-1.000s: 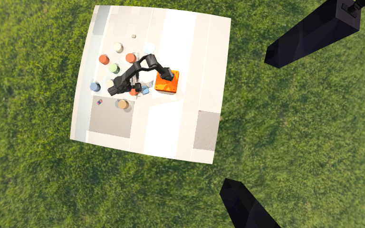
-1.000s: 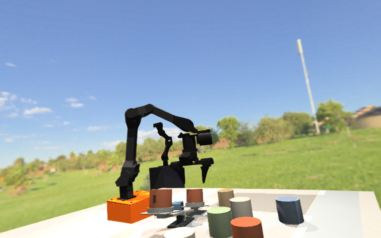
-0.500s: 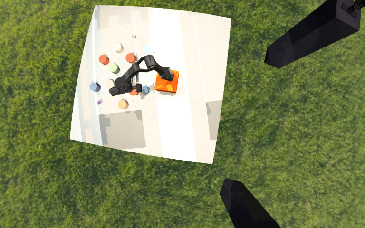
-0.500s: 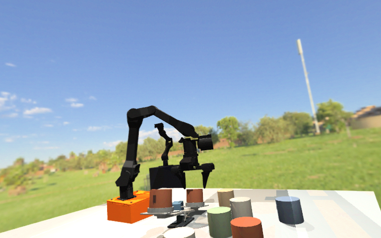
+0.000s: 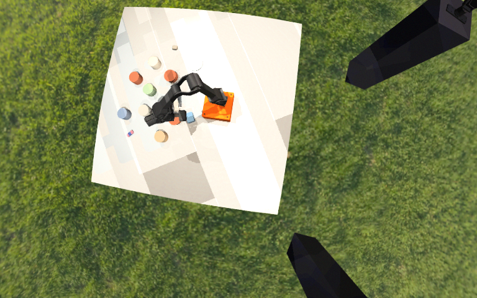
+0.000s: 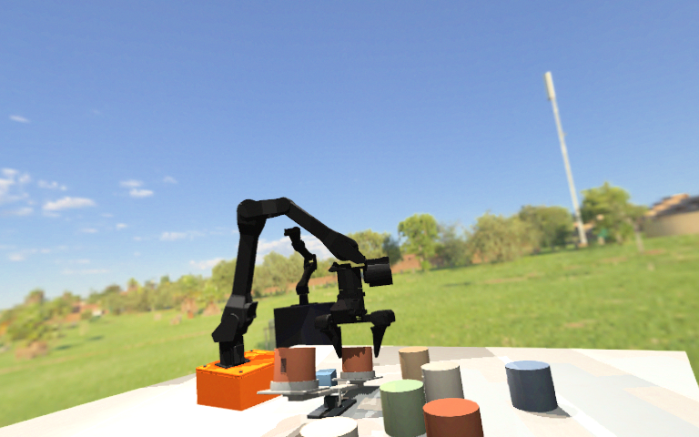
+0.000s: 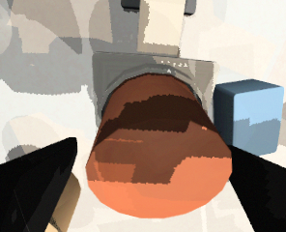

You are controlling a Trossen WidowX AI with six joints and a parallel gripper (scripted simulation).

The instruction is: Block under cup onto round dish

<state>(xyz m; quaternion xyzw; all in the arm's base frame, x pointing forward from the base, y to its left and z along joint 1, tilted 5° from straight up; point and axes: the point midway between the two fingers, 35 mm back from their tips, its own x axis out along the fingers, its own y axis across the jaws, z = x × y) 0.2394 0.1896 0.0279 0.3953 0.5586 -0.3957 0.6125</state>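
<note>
Now: the mint-green block 1 cm to the right of my gripper tip and 3 cm below it. Round my gripper tip: small balance: 5 cm ahead, 13 cm to the right, 3 cm below; then tan cup: 5 cm ahead, 14 cm to the left, 3 cm below; then green cup: 25 cm ahead, 13 cm to the right, 3 cm below.
</note>
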